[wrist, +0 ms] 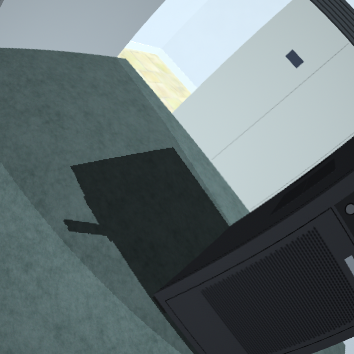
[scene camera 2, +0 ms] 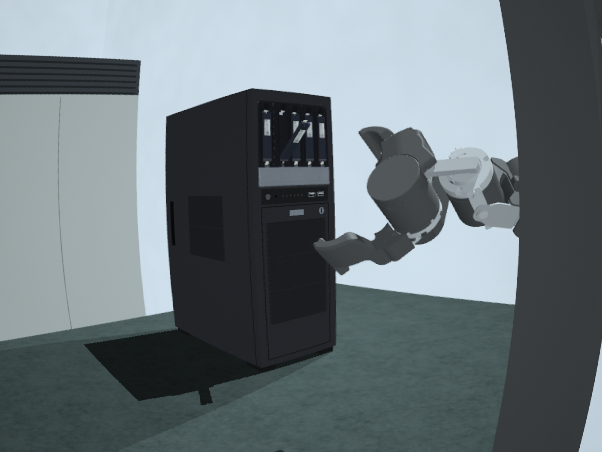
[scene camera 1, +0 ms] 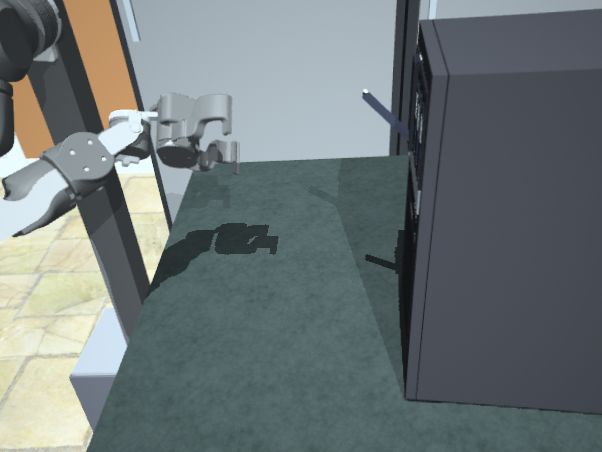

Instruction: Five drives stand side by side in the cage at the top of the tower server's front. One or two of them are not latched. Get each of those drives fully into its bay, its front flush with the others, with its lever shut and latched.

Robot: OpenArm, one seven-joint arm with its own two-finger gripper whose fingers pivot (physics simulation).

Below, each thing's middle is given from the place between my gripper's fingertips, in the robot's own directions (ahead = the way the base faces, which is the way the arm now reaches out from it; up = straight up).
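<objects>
From what I can see, my gripper is 160 mm to the left of the tower server [scene camera 1: 493, 303], it's 400 mm short of it, and it's 60 mm above it.
</objects>
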